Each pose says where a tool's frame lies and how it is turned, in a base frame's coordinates. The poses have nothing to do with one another.
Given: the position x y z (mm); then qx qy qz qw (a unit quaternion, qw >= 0).
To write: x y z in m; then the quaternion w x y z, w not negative. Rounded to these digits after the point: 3 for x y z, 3 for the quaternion.
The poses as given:
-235 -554 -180 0.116 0.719 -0.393 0.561
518 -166 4 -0.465 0.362 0.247 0.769
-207 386 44 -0.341 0.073 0.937 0.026
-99 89 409 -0.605 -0.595 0.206 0.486
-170 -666 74 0.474 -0.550 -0.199 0.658
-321 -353 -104 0.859 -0.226 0.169 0.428
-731 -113 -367 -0.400 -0.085 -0.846 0.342
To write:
-0.235 -0.554 -0.180 0.561 0.116 0.719 -0.393
0.518 -0.166 0.004 0.769 -0.465 0.362 0.247
-0.207 0.386 0.044 0.026 -0.341 0.073 0.937
-0.099 0.089 0.409 0.486 -0.605 -0.595 0.206
-0.170 -0.666 0.074 0.658 0.474 -0.550 -0.199
-0.321 -0.353 -0.104 0.428 0.859 -0.226 0.169
-0.731 -0.113 -0.367 0.342 -0.400 -0.085 -0.846

